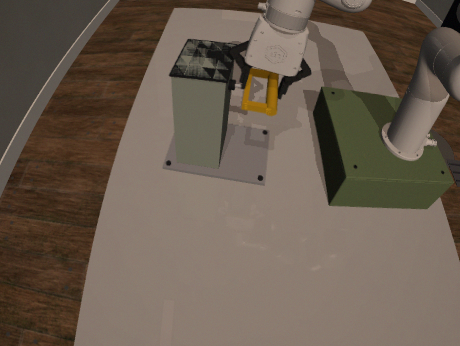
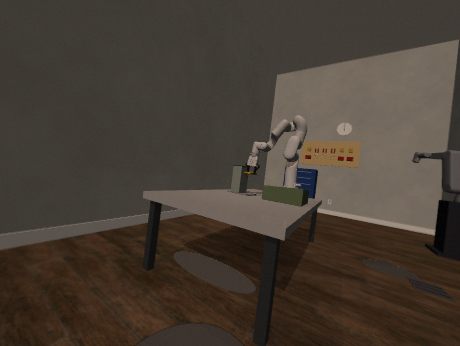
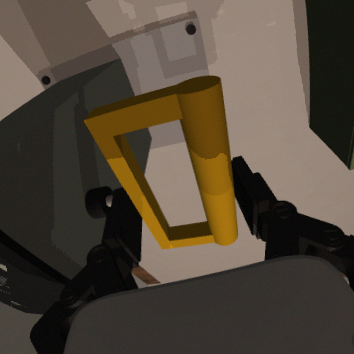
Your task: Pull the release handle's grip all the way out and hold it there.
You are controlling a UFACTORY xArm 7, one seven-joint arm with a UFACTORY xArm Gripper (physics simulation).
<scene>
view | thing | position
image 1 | my gripper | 261,90
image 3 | my gripper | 181,188
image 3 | grey base plate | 164,56
</scene>
